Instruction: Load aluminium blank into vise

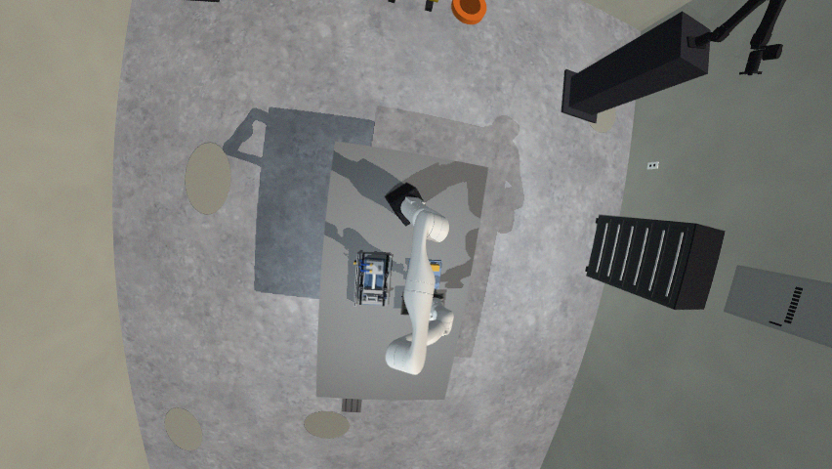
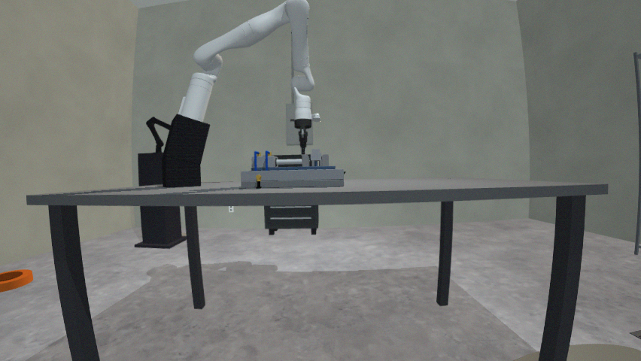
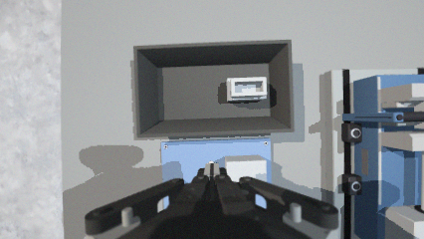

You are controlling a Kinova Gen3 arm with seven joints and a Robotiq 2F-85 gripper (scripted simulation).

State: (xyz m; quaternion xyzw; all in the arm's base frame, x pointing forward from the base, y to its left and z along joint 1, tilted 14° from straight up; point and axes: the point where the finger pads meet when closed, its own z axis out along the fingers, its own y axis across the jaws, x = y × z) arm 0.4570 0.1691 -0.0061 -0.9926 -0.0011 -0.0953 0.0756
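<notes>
Right now the white rod is 3 cm behind my hand, 29 cm to the right of it and 6 cm below it. Round my hand: brass blank 12 cm behind, 4 cm to the left, 11 cm below; vise 1 cm behind, 29 cm to the right, 10 cm below.
</notes>
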